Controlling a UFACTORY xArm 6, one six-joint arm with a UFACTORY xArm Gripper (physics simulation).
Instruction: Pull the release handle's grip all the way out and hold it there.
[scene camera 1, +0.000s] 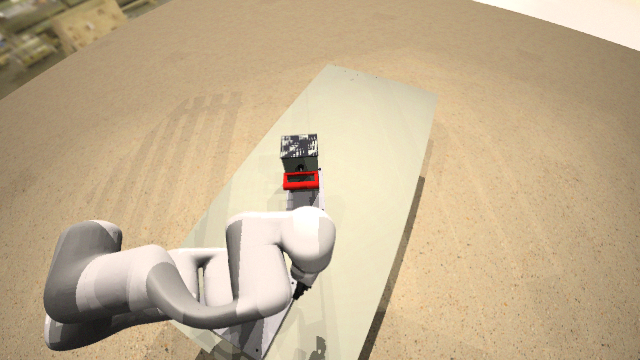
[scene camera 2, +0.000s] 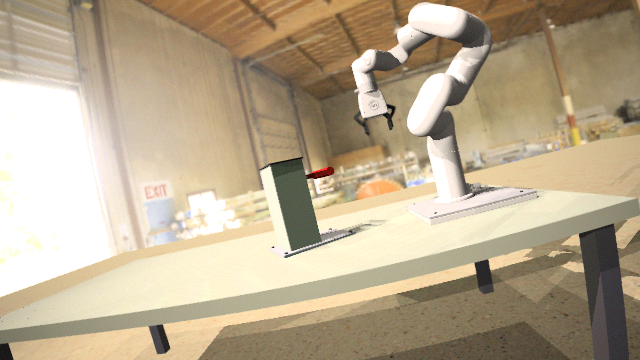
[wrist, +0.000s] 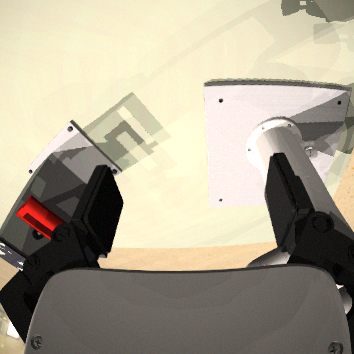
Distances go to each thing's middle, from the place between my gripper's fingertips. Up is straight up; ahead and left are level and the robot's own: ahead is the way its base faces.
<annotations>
The bolted base plate (scene camera 1: 294, 200) lies 34 cm ahead of my hand, 20 cm to the left of it and 31 cm below it.
</annotations>
